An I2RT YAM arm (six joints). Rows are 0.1 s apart.
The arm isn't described. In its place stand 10 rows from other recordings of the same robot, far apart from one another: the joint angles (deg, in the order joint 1, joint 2, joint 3, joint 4, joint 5, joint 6), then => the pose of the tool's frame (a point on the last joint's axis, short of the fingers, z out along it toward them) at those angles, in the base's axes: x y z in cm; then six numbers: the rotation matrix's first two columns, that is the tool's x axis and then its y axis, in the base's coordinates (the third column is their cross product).
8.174 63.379 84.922 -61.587 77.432 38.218 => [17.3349 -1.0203 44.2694 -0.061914 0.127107 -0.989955 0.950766 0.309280 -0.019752]
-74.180 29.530 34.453 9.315 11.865 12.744 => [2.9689 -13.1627 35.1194 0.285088 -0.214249 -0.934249 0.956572 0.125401 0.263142]
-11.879 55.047 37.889 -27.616 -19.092 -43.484 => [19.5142 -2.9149 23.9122 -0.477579 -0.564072 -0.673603 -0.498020 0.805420 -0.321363]
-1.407 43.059 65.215 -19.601 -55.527 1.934 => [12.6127 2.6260 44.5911 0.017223 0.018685 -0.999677 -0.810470 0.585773 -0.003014]
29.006 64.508 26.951 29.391 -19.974 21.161 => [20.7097 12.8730 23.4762 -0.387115 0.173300 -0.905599 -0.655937 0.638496 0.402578]
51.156 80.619 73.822 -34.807 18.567 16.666 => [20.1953 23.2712 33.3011 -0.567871 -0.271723 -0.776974 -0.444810 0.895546 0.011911]
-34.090 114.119 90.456 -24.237 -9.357 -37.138 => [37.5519 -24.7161 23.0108 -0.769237 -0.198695 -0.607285 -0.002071 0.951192 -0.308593]
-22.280 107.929 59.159 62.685 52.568 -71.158 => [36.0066 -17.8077 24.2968 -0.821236 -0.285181 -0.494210 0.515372 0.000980 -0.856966]
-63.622 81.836 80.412 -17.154 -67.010 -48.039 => [16.8089 -26.5177 40.0713 -0.066547 -0.519502 -0.851874 -0.130520 0.850963 -0.508751]
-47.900 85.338 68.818 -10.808 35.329 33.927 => [21.4033 -26.7581 31.7180 0.274712 0.375169 -0.885315 0.959844 -0.052555 0.275567]
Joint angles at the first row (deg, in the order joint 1, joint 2, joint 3, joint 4, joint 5, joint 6):
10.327 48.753 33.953 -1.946 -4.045 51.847
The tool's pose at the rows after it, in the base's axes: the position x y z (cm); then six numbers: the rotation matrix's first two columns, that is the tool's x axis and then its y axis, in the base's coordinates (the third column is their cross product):
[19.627 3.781 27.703 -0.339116 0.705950 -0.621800 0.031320 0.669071 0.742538]
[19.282 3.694 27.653 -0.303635 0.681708 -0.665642 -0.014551 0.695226 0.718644]
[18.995 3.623 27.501 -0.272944 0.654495 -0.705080 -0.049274 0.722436 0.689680]
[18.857 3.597 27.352 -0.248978 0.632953 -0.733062 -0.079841 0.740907 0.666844]
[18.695 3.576 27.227 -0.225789 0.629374 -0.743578 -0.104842 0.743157 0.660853]
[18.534 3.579 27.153 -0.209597 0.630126 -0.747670 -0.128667 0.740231 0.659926]
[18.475 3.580 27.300 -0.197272 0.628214 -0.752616 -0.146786 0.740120 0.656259]
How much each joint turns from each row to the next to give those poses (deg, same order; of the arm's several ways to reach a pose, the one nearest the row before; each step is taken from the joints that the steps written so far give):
-0.043 -1.270 -1.079 2.109 0.563 -2.686
-0.002 -1.418 -1.709 3.114 0.376 -2.607
0.014 -1.113 -1.546 2.552 0.373 -2.644
-0.014 -0.560 -1.254 2.492 -0.056 -1.995
0.005 -0.599 -1.234 2.490 -0.109 -0.583
0.024 -0.544 -0.990 2.042 -0.383 -0.143
-0.028 -0.226 -0.225 1.164 -0.334 -0.297

